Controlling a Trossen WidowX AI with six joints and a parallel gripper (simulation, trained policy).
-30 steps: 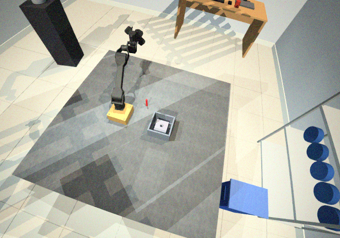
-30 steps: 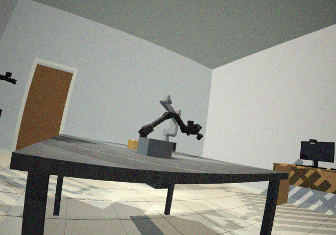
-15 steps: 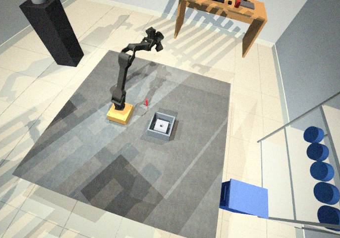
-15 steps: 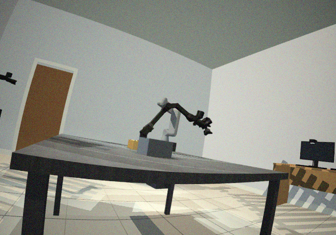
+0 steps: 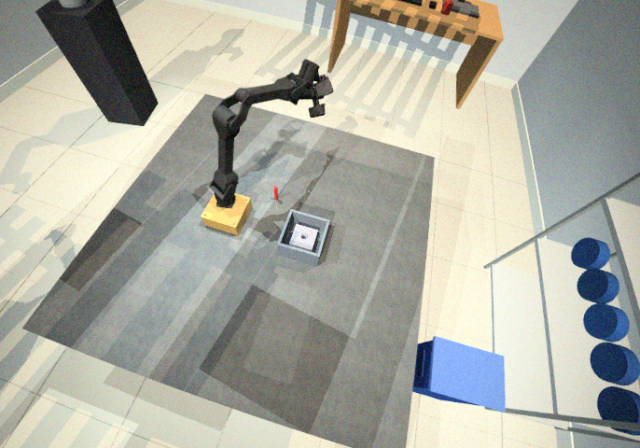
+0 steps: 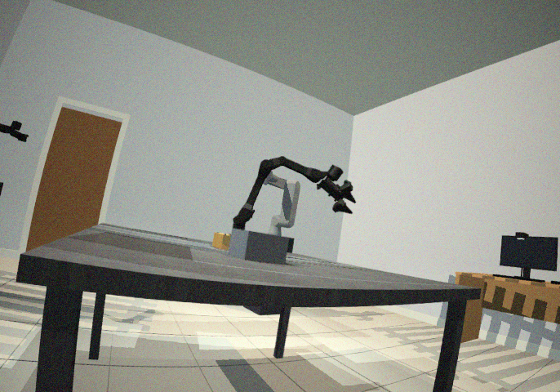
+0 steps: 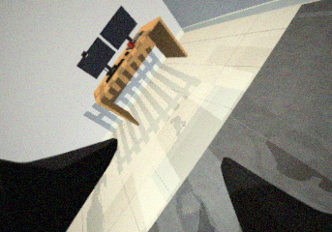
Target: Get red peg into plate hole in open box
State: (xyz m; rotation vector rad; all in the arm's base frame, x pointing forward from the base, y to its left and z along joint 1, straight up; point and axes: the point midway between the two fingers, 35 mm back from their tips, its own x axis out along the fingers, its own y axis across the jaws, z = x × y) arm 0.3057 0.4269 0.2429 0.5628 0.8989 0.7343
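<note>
My gripper tip is now 14 cm past the red peg, 36 cm to the left of it and 26 cm above it. Round my gripper tip: grey box (1 cm ahead, 56 cm to the right, 27 cm below); white plate (1 cm ahead, 56 cm to the right, 25 cm below).
</note>
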